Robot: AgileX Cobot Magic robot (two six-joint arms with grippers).
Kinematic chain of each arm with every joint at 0, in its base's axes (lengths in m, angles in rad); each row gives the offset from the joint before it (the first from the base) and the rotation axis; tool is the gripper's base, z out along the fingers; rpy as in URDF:
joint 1: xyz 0 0 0.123 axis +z
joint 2: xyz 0 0 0 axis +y
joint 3: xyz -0.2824 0 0.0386 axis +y
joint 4: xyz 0.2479 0 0.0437 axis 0.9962 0 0.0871
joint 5: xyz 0 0 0 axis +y
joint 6: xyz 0.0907 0 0.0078 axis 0.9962 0 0.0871
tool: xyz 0 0 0 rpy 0 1.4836 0
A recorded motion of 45 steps. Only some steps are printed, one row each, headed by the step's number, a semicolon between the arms.
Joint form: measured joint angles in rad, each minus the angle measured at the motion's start. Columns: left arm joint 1, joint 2, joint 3, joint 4, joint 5, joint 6; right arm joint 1, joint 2, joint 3, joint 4, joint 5, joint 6.
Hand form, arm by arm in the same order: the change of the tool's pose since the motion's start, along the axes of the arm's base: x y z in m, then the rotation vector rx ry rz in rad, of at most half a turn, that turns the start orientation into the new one. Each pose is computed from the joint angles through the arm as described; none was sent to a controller.
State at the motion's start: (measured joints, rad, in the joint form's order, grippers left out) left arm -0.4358 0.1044 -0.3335 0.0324 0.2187 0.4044; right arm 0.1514 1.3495 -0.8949 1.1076 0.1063 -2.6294
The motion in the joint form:
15: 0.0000 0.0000 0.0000 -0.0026 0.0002 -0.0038; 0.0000 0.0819 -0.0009 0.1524 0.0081 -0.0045
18: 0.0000 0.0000 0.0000 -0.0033 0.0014 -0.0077; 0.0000 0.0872 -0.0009 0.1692 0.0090 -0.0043
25: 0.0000 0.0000 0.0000 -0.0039 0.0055 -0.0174; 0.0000 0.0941 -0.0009 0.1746 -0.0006 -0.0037
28: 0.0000 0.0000 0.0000 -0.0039 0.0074 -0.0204; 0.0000 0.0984 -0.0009 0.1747 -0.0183 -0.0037
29: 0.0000 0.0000 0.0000 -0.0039 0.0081 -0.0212; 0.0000 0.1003 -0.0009 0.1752 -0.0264 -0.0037
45: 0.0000 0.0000 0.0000 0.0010 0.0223 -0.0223; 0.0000 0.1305 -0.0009 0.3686 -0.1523 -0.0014
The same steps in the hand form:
15: 0.0000 0.0000 0.0000 -0.0056 0.0028 -0.0012; 0.0137 0.0034 -0.0238 0.1247 0.1034 -0.0516
18: 0.0000 -0.0001 -0.0001 -0.0092 0.0058 -0.0017; 0.0146 0.0036 -0.0254 0.1395 0.1113 -0.0580
25: 0.0000 -0.0001 -0.0005 -0.0168 0.0138 -0.0027; 0.0159 0.0030 -0.0273 0.1406 0.1149 -0.0692
28: 0.0000 -0.0001 -0.0007 -0.0188 0.0167 -0.0029; 0.0172 0.0016 -0.0283 0.1343 0.1117 -0.0846
29: 0.0000 -0.0001 -0.0007 -0.0192 0.0177 -0.0030; 0.0177 0.0010 -0.0288 0.1318 0.1103 -0.0919
45: 0.0002 0.0000 -0.0020 -0.0101 0.0291 -0.0009; 0.0250 -0.0091 -0.0364 0.2552 0.1256 -0.2873

